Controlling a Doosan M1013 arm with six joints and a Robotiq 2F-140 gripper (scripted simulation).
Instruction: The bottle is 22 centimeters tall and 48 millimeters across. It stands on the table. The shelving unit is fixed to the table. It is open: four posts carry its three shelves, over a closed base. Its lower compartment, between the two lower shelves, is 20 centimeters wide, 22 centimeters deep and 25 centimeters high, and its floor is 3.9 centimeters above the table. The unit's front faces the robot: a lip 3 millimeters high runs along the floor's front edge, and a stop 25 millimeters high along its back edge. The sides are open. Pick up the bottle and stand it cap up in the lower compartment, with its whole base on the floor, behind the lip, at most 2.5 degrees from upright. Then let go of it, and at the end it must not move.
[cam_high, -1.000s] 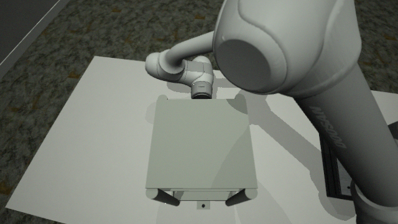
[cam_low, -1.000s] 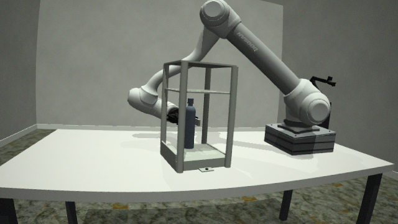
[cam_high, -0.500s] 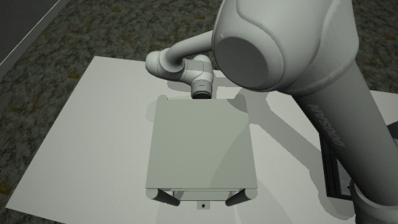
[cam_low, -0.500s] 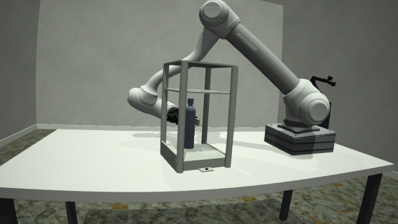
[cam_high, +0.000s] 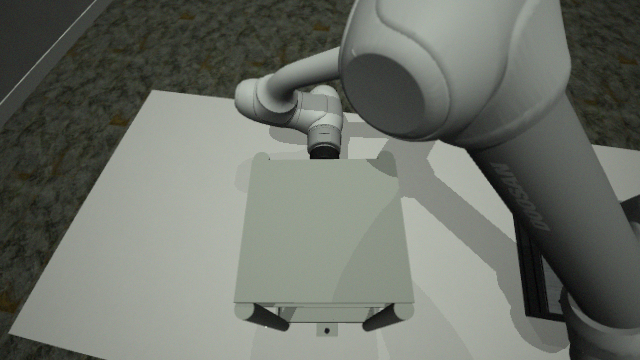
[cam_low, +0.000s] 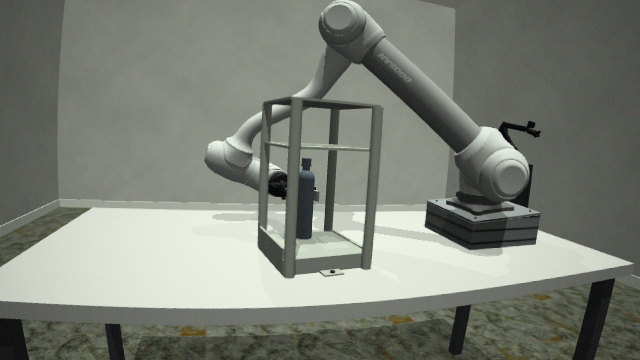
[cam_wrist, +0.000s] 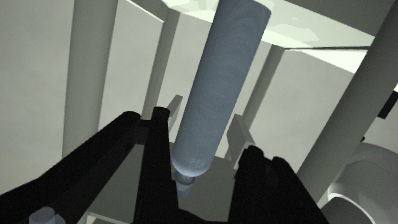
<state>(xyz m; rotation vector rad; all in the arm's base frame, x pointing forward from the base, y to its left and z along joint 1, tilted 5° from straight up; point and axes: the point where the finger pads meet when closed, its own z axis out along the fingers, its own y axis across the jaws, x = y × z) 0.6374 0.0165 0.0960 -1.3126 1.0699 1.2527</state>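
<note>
My gripper is now 10 mm past the shelving unit, 80 mm to the right of it and 50 mm below it.
</note>
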